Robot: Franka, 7 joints.
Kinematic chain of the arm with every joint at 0, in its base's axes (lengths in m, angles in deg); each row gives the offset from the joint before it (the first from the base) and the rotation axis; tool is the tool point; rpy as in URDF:
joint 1: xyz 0 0 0.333 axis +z
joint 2: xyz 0 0 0 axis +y
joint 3: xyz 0 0 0.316 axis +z
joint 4: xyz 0.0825 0 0 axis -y
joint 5: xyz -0.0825 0 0.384 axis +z
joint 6: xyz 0 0 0 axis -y
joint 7: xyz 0.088 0 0 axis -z
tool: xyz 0 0 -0.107 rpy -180 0 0
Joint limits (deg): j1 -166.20..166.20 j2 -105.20..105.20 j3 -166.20..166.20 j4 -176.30..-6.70 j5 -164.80..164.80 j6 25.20..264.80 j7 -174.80..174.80
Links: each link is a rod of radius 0.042 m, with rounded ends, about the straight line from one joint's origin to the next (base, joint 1, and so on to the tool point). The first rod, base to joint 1, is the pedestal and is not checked.
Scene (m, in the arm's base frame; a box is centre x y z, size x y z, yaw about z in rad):
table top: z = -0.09
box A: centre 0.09 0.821 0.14 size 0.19 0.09 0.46 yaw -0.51
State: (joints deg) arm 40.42 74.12 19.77 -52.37 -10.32 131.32 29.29
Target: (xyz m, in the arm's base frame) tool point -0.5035 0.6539 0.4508
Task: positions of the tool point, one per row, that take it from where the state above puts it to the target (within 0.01 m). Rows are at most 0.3 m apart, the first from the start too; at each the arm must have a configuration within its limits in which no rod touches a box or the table.
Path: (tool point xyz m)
1: 0.5533 0.6380 0.3851
2: 0.5550 0.5627 0.6647
3: 0.4960 0.4100 0.8945
4: 0.3817 0.5970 0.8159
5: 0.1970 0.7343 0.7290
6: -0.0342 0.7963 0.6369
7: -0.2795 0.7694 0.5431
8: -0.5034 0.6539 0.4509

